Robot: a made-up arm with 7 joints.
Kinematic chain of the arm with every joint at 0, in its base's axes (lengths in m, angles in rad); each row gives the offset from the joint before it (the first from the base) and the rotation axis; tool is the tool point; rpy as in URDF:
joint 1: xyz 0 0 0 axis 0.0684 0.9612 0.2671
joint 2: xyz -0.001 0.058 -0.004 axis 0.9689 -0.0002 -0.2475
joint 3: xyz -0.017 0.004 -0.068 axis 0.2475 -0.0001 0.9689
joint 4: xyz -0.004 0 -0.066 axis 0.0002 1 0
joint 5: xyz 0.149 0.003 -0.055 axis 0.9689 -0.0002 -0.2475
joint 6: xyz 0.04 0 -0.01 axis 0.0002 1 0
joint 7: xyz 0.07 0 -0.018 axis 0.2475 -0.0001 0.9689
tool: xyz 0 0 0 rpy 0 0.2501 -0.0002
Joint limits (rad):
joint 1: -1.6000..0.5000
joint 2: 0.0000..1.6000
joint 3: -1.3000..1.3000
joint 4: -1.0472..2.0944
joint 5: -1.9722..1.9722
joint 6: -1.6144..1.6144
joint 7: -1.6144..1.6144
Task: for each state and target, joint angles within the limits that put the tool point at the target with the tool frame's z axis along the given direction. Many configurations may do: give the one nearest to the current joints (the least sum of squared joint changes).
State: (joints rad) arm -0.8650 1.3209 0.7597 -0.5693 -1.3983 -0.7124 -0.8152
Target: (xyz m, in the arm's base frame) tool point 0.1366 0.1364 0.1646 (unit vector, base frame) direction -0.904 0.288 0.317
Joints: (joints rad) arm -0.2301 0.9303 0.9059 -0.7325 -1.3830 -0.2161 -0.8152
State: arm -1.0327 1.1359 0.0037 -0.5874 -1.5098 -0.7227 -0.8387
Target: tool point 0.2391 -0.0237 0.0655 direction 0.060 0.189 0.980
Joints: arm -0.9437 1.3720 -0.3620 -0.5768 -1.8072 0.1853 -0.8387
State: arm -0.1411 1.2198 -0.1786 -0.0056 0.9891 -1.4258 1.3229
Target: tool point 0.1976 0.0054 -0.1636 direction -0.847 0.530 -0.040
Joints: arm -0.5327 0.9253 -0.5993 -0.2126 1.5328 -1.3960 1.3230
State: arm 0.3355 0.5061 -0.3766 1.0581 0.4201 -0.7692 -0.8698
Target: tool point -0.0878 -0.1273 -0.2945 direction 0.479 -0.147 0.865
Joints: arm 0.5000 0.0007 -0.9900 0.6857 0.3657 -0.6620 -0.8698
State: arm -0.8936 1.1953 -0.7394 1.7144 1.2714 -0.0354 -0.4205
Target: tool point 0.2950 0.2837 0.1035 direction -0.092 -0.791 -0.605
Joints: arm -1.3616 1.4748 -0.4245 0.9298 0.9719 -0.8129 -0.4205
